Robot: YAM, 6 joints.
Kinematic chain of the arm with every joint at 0, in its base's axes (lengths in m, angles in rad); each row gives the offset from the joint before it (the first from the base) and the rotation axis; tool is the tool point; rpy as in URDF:
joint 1: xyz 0 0 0.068 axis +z
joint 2: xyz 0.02 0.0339 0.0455 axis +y
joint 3: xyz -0.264 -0.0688 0 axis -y
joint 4: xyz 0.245 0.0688 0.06 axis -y
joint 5: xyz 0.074 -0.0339 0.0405 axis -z
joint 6: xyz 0.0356 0 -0.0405 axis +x
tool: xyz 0 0 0 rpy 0 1.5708 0
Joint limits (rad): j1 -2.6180..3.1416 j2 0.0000..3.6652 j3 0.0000..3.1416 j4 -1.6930..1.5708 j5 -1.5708..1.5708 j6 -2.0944..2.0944
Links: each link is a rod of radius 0.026 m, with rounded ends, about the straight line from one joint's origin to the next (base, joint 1, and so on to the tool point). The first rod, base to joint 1, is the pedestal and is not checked.
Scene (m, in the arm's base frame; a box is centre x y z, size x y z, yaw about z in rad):
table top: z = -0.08
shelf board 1: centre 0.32 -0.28 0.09 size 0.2 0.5 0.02 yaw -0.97
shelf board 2: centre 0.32 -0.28 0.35 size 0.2 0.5 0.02 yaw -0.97
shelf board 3: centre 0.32 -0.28 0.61 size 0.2 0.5 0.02 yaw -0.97
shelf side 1: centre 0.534 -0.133 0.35 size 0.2 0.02 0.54 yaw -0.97
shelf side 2: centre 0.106 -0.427 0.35 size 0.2 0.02 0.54 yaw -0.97
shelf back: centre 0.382 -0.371 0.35 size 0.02 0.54 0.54 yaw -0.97
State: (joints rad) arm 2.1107 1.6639 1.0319 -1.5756 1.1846 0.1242
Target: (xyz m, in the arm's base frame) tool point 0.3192 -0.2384 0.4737
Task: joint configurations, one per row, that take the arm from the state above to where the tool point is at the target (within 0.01 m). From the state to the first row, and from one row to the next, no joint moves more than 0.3 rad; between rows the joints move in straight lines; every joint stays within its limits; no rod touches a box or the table.
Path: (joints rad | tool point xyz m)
1: 1.8139 1.6898 1.1673 -1.4795 1.1785 0.1242 | -0.0299 0.2573 0.2258
2: 1.5171 1.7156 1.3027 -1.3834 1.1724 0.1242 | 0.0482 0.2848 0.2458
3: 1.2203 1.7415 1.4381 -1.2872 1.1663 0.1242 | 0.1388 0.2845 0.2697
4: 0.9235 1.7673 1.5736 -1.1911 1.1601 0.1242 | 0.2310 0.2514 0.2974
5: 0.6266 1.7932 1.7090 -1.0950 1.1540 0.1242 | 0.3116 0.1854 0.3285
6: 0.3298 1.8190 1.8444 -0.9989 1.1479 0.1242 | 0.3682 0.0917 0.3623
7: 0.0330 1.8449 1.9798 -0.9027 1.1418 0.1242 | 0.3909 -0.0195 0.3984
8: -0.2638 1.8707 2.1152 -0.8066 1.1357 0.1242 | 0.3744 -0.1346 0.4358
9: -0.5606 1.8966 2.2506 -0.7105 1.1296 0.1242 | 0.3192 -0.2384 0.4737

